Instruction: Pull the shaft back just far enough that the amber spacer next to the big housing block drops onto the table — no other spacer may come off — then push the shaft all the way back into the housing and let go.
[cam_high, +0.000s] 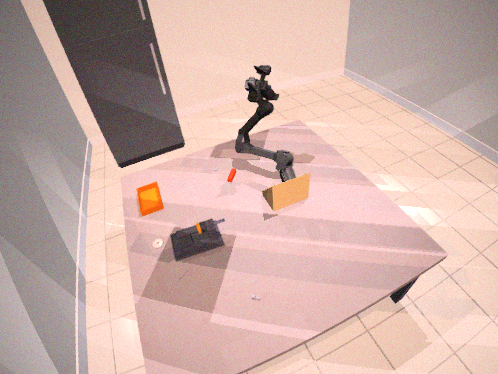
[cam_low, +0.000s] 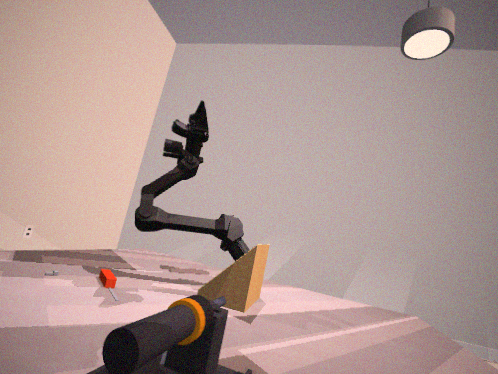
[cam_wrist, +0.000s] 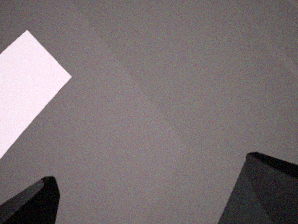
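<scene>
Now: the amber spacer 440 mm ahead of my gripper tip, 260 mm to the left of it and 500 mm below it. Also, from my gripper tip: orange box 620 mm ahead, 140 mm to the right, 570 mm below; then red-handled tool 180 mm ahead, 30 mm to the right, 580 mm below; then white ring 650 mm ahead, 180 mm to the left, 580 mm below.
</scene>
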